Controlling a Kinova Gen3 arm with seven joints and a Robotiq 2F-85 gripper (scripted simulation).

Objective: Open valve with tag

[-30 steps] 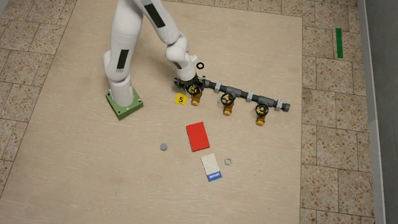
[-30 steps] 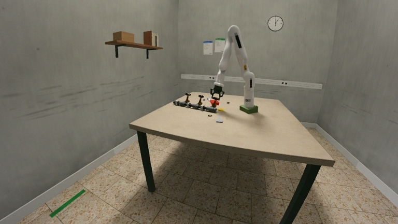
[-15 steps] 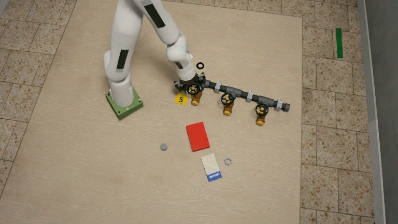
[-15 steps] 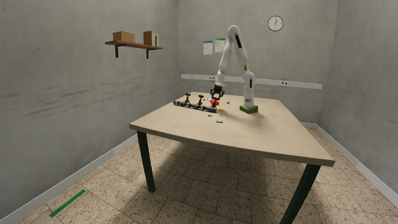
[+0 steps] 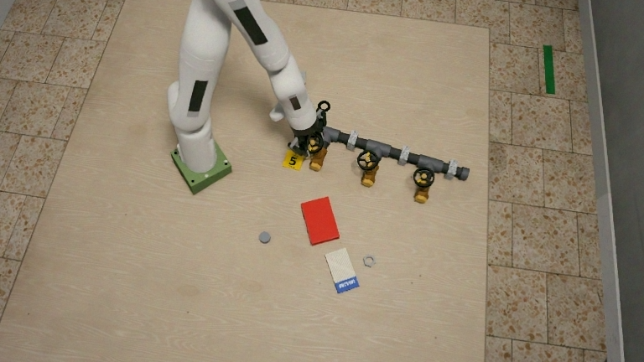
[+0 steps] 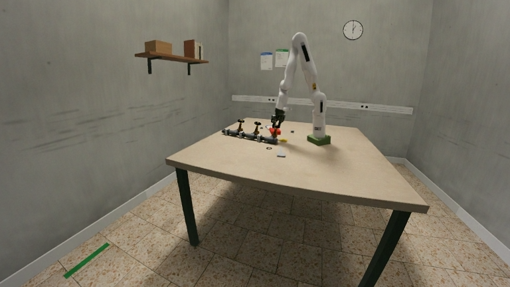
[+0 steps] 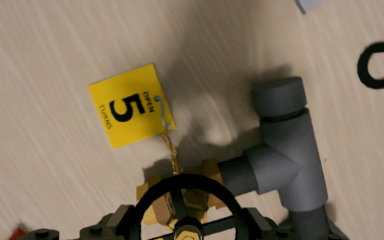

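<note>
My hand is 6 cm past the yellow tag, 1 cm to the left of it and 11 cm above it. The rest, counted from my hand: blue card 19 cm ahead, 29 cm to the right, 10 cm below; then red block 8 cm ahead, 18 cm to the right, 10 cm below; then grey disc 5 cm behind, 27 cm to the right, 10 cm below.
</note>
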